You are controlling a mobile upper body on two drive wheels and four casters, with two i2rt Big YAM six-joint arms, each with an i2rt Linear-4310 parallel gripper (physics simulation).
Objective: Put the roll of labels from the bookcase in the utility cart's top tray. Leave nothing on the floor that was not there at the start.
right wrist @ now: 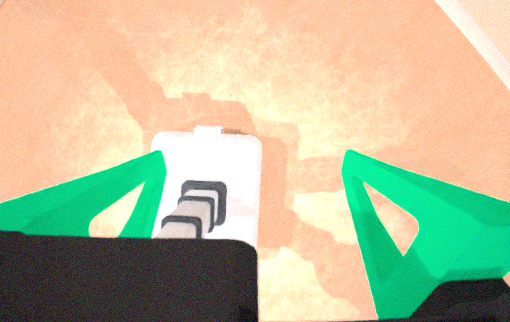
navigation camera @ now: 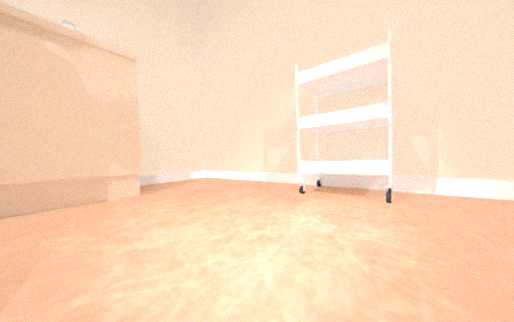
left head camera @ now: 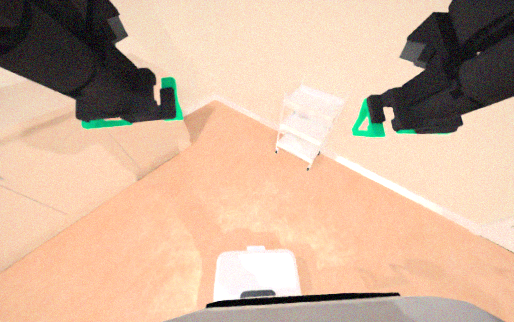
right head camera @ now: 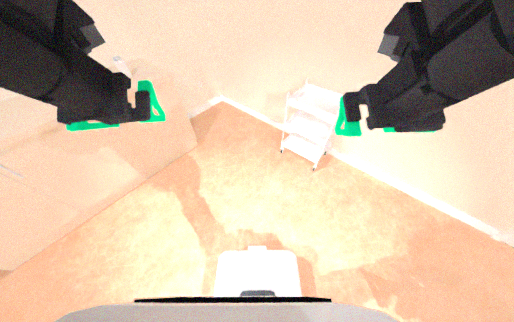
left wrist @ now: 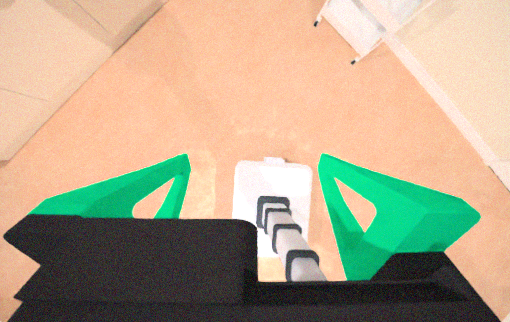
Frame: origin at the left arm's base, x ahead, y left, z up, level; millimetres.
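Seen in the pictures: left gripper, fingertip midpoint: [left head camera: 156,118] [right head camera: 141,120] [left wrist: 254,161]; right gripper, fingertip midpoint: [right wrist: 253,160] [left head camera: 375,131] [right head camera: 360,129].
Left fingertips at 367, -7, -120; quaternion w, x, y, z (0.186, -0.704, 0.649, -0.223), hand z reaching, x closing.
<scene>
A point is followed by its place in that frame, as x, y, z.
The white three-tier utility cart [left head camera: 300,131] @(1286, -685, -946) [left wrist: 352,20] @(1403, -756, -1277) [navigation camera: 345,62] @(1256, -714, -710) stands against the wall at the upper right of the left head camera; it also shows in the right head camera [right head camera: 306,149] @(1354, -785, -1277). No thing can be made out on its top tray. My left gripper [left head camera: 142,121] [right head camera: 127,124] [left wrist: 254,161] @(367, -7, -120) is open and empty, raised high to the left of the cart in both head views. My right gripper [left head camera: 392,134] [right head camera: 378,133] [right wrist: 253,160] @(343, -446, -134) is open and empty, raised to the right of the cart in both head views. The roll of labels and the bookcase do not show.
A beige cabinet [left head camera: 75,175] @(829, 1116, -963) [right head camera: 100,165] @(905, 1051, -944) [left wrist: 60,60] @(854, 1094, -1123) [navigation camera: 70,110] @(1315, 696, -907) stands at the left; a small pale object [right head camera: 118,60] @(1465, 810, -369) [navigation camera: 68,24] @(1466, 813, -373) shows at its top. Walls with white skirting [left head camera: 395,185] @(889, -1687, -1333) [navigation camera: 475,187] @(1209, -1313, -1360) meet beyond the cabinet. My white base [left head camera: 255,270] @(204, -216, -1150) [right head camera: 257,272] @(193, -226, -1150) is below.
</scene>
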